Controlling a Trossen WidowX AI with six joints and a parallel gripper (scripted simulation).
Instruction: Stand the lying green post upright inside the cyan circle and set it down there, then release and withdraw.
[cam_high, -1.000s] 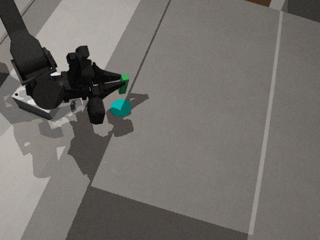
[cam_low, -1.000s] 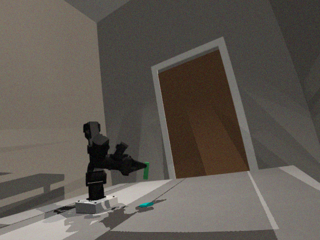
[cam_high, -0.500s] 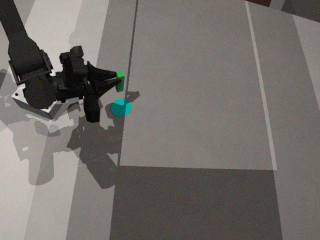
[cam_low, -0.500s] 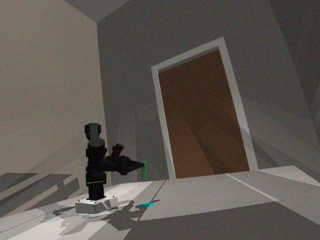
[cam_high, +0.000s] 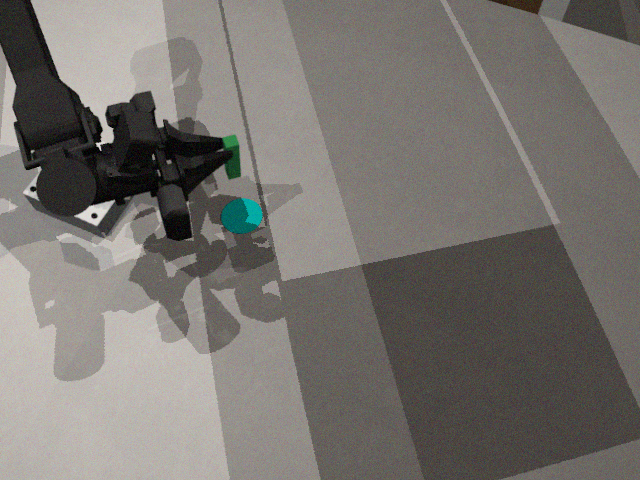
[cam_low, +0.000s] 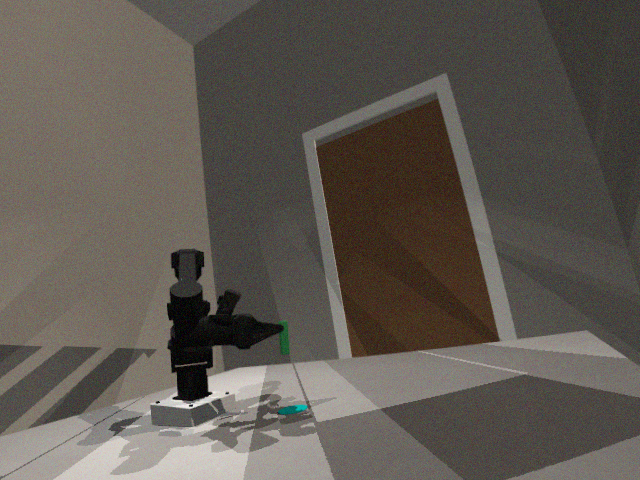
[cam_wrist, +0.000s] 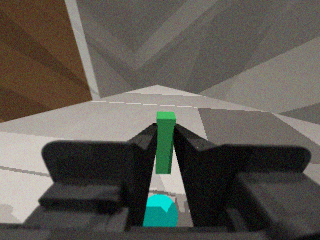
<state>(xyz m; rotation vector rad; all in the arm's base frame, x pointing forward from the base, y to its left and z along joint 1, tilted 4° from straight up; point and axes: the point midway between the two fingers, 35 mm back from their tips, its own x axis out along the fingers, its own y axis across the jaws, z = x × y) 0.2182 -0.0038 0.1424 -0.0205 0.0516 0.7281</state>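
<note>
The cyan circle is 160 mm below my gripper tip and 10 mm behind it. From my gripper tip the other things lie so: green post 20 mm below.
</note>
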